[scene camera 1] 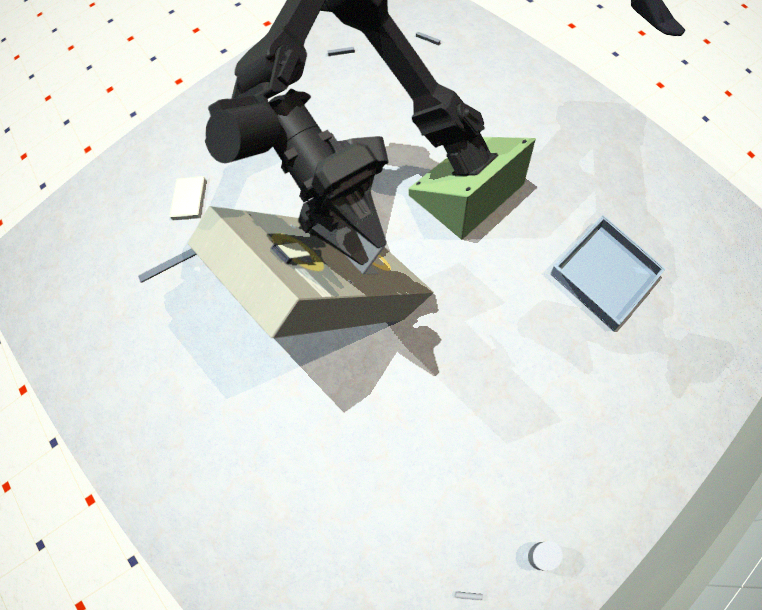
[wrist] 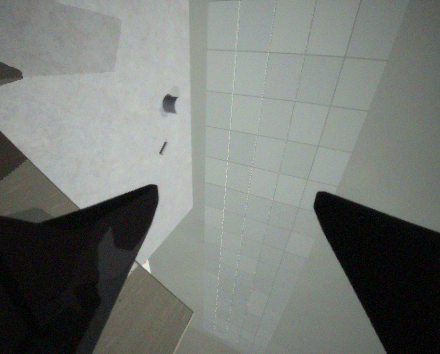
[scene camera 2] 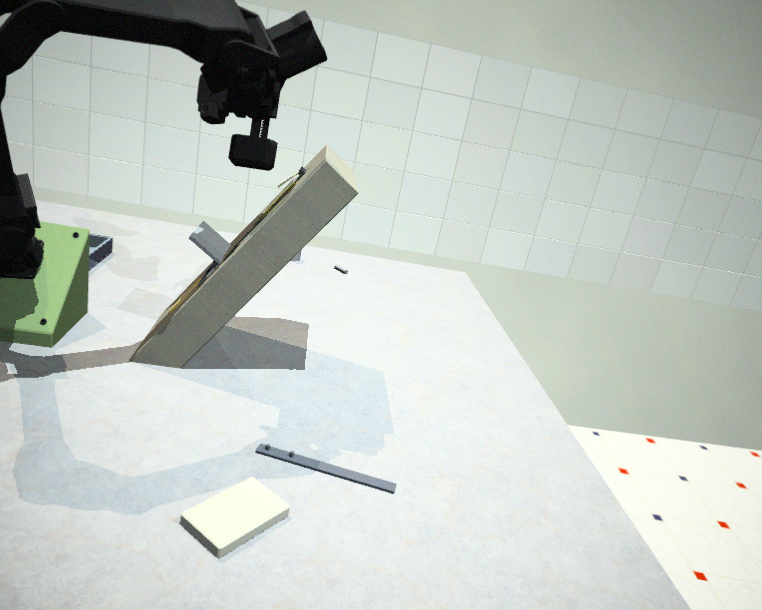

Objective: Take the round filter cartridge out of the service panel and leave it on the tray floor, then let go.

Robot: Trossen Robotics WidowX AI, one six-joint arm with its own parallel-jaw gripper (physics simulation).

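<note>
The service panel [scene camera 1: 247, 279] [scene camera 2: 254, 267] [wrist: 150, 305] is a beige box leaning at a slant. On its face are a yellow ring [scene camera 1: 312, 259] around a dark block with a pale top [scene camera 1: 289, 249], and a second yellow mark [scene camera 1: 383, 262]. A grey plate [scene camera 2: 209, 241] sticks out of the face. The round cartridge's body cannot be made out clearly. My gripper [scene camera 1: 373, 252] [scene camera 2: 252, 153] [wrist: 237, 196] is open and empty, above the slanted face; the wrist view shows wall between its fingertips. The tray [scene camera 1: 634, 244] [scene camera 2: 100, 249] is a shallow blue-grey square, far from my gripper.
A green wedge-shaped box [scene camera 1: 498, 190] [scene camera 2: 71, 298] stands at the arm's base, between panel and tray. A pale block [scene camera 1: 187, 197] [scene camera 2: 235, 513] and a grey bar [scene camera 1: 166, 265] [scene camera 2: 330, 469] lie beside the panel. A white-topped cylinder [scene camera 1: 546, 555] [wrist: 170, 104] stands near a small bar [scene camera 1: 469, 596] [wrist: 163, 148].
</note>
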